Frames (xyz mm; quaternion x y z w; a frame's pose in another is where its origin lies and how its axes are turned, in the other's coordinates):
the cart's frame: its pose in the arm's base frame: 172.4 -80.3 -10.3 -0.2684 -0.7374 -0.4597 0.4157
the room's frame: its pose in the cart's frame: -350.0 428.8 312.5 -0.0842 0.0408 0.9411 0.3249
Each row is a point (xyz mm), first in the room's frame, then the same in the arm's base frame.
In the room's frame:
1: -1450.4 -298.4 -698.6
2: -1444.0 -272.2 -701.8
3: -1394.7 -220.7 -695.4
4: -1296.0 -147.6 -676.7
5: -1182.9 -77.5 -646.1
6: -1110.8 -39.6 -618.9
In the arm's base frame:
1: -560.3 -299.5 779.8
2: -561.7 -310.5 755.1
3: -532.5 -317.3 690.1
4: -466.2 -315.4 585.1
5: -387.7 -300.1 474.4
6: -337.1 -280.8 407.7

